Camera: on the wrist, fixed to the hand. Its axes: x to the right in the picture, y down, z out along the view.
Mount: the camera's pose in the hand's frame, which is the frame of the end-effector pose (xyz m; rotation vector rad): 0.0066 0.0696 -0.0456 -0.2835 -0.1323 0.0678
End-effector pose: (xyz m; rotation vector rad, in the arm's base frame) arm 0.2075 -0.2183 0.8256 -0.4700 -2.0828 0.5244
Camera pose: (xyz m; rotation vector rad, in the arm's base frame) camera 0.2517 -0.1482 0.8158 -0.6877 -2.2871 0.3057
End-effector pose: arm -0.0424 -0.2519 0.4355 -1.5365 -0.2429 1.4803
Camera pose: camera -0.0332 -0.3057 0.3723 -1.6839 -0.5009 1.6581
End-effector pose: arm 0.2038 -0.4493 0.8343 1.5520 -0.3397 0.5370
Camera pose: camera 0.1670 -0.4076 0.8965 1.3070 -0.5477 0.4192
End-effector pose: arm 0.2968 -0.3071 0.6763 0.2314 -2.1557 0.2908
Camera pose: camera 0.3097 -0.2277 0.6985 0.0156 -2.3078 0.0059
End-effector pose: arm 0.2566 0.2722 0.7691 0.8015 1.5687 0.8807
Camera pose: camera 0.2132 0.3067 0.8315 0.6967 1.2728 1.0505
